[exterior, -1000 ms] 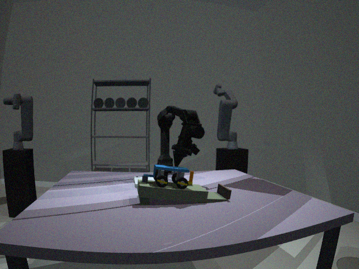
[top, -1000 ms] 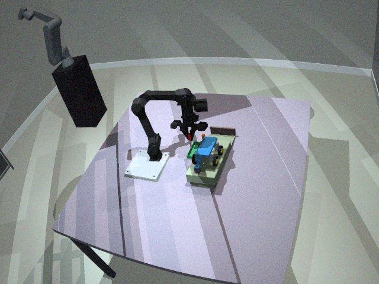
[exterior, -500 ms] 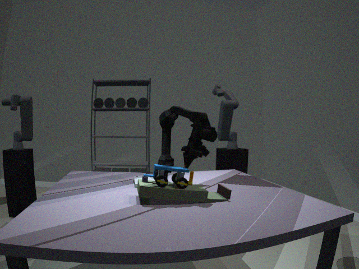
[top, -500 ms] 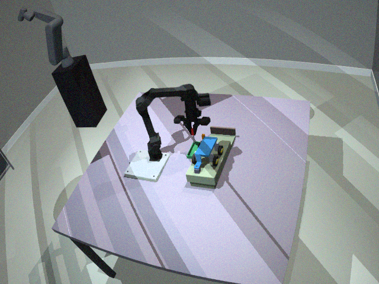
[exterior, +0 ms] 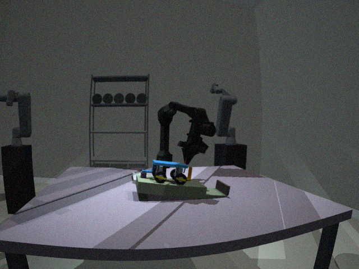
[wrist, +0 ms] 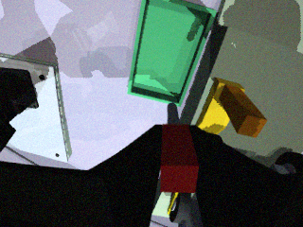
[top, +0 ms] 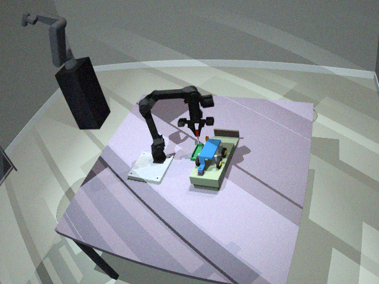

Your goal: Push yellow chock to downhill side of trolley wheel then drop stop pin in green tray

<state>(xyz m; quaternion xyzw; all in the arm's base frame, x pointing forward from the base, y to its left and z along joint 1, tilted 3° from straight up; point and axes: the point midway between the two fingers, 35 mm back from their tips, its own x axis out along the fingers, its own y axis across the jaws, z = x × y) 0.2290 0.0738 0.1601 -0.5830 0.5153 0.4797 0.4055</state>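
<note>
Right now my gripper tip is right at the stop pin. From my gripper tip the other things lie so: yellow chock: 50 mm below, 40 mm ahead, 20 mm to the right; green tray: 140 mm below, 10 mm behind; blue trolley: 110 mm to the right, 90 mm ahead, 20 mm below.
</note>
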